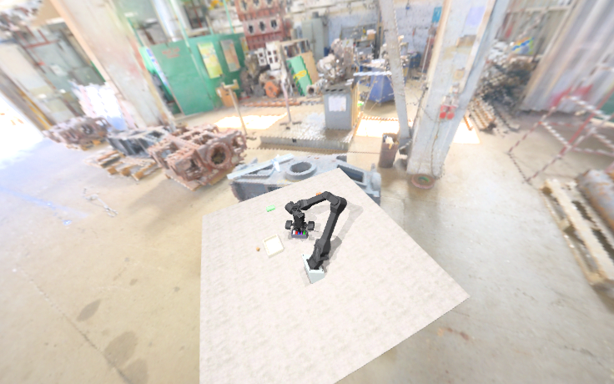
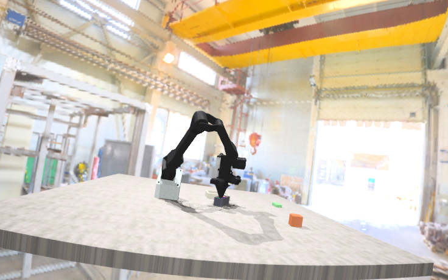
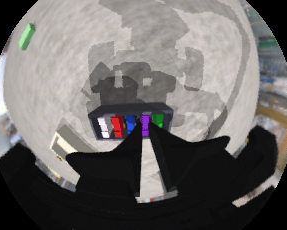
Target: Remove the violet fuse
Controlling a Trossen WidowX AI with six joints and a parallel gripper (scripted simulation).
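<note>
My gripper tip is 1 cm above the violet fuse. The rest, counted from my gripper tip: orange cube: 29 cm ahead, 25 cm to the right, 1 cm below; tray: 20 cm to the left, 3 cm below; green block: 35 cm ahead, 15 cm to the left, 3 cm below.
</note>
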